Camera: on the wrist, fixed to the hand. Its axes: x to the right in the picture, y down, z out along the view.
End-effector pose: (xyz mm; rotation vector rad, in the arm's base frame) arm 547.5 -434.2 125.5 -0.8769 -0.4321 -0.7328
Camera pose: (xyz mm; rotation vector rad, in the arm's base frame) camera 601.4 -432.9 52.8 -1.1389 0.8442 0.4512
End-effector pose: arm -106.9 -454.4 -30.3 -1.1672 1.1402 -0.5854
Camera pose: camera -164.2 -438.0 -98.4 -0.2150 2.2046 0.6949
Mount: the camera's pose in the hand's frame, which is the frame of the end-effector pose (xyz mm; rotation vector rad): -8.6 78.8 -43.7 -0.4787 0.4538 1.5447
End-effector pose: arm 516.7 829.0 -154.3 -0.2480 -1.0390 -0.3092
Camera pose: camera 576.5 888.3 -187.4 -1.2429 -0.1022 0.7788
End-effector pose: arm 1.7 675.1 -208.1 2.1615 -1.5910 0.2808
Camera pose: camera -71.3 683.5 -155.2 0.1568 -2.3122 0.6535
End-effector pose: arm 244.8 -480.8 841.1 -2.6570 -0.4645 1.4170
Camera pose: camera 293.7 -555.7 854.9 1.9598 -1.0074 -0.3353
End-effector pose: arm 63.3 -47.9 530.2 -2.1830 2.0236 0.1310
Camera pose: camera -17.8 -52.8 570.0 0.1350 -2.5880 -0.2198
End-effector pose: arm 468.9 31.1 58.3 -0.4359 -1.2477 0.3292
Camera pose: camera 507.9 89.8 1.5 -1.7625 -0.2992 1.1443
